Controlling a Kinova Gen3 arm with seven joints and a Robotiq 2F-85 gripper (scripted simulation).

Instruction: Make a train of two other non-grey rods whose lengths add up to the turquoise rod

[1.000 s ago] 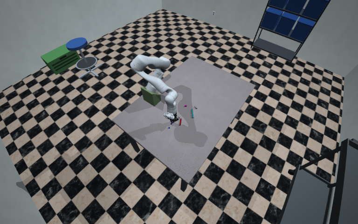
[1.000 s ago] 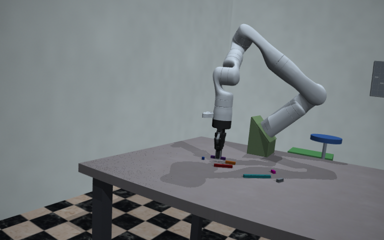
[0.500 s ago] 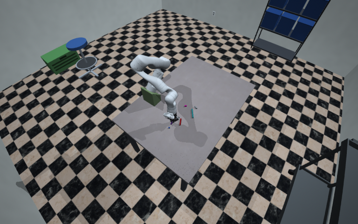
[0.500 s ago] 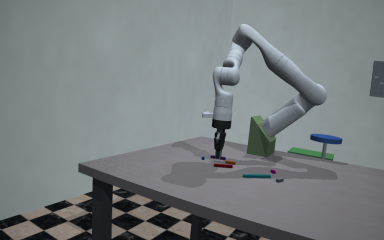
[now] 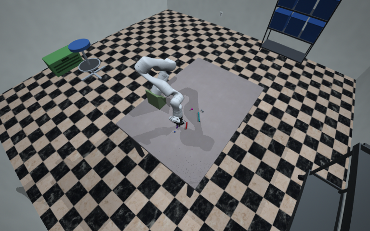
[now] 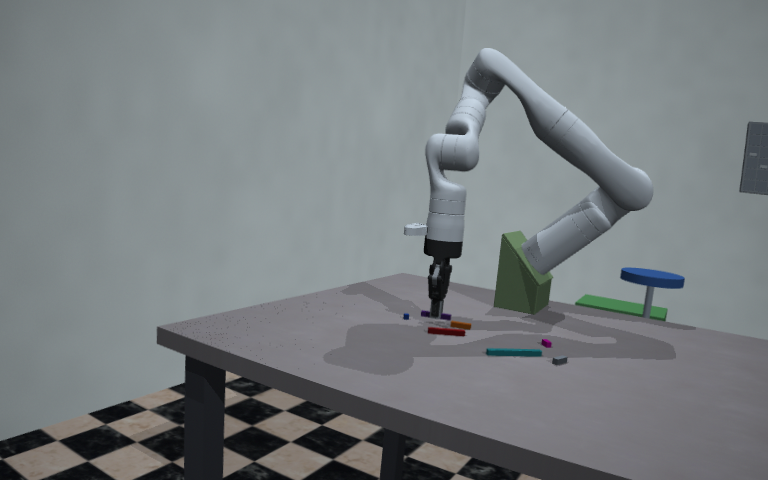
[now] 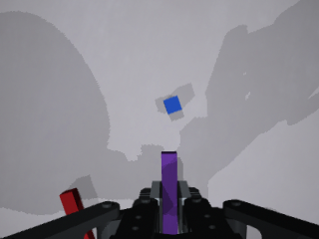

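My gripper is now 50 mm to the right of the orange rod, 30 mm above it and 20 mm past it. The rest, counted from my hand: purple rod: 10 mm below; then small blue rod: 60 mm to the right, 30 mm below, 20 mm ahead; then red rod: 60 mm to the left, 50 mm ahead, 30 mm below.
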